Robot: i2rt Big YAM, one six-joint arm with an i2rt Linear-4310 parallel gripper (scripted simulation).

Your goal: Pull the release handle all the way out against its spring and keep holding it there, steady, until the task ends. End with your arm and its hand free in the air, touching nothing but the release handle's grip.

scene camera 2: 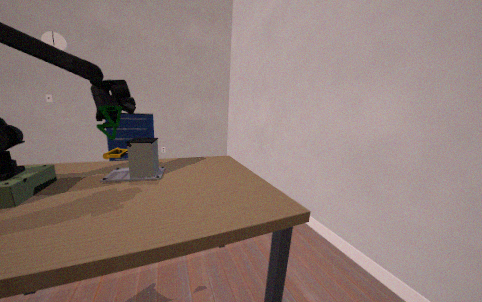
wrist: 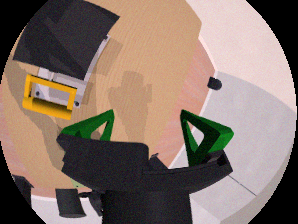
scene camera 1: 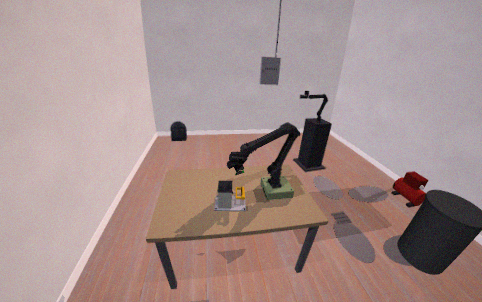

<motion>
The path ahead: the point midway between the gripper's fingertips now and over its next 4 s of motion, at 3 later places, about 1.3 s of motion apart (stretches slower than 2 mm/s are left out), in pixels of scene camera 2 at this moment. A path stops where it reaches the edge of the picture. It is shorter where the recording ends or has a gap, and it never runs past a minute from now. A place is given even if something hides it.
My gripper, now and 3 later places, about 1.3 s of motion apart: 114,133; 107,141; 110,138; 113,143
</motion>
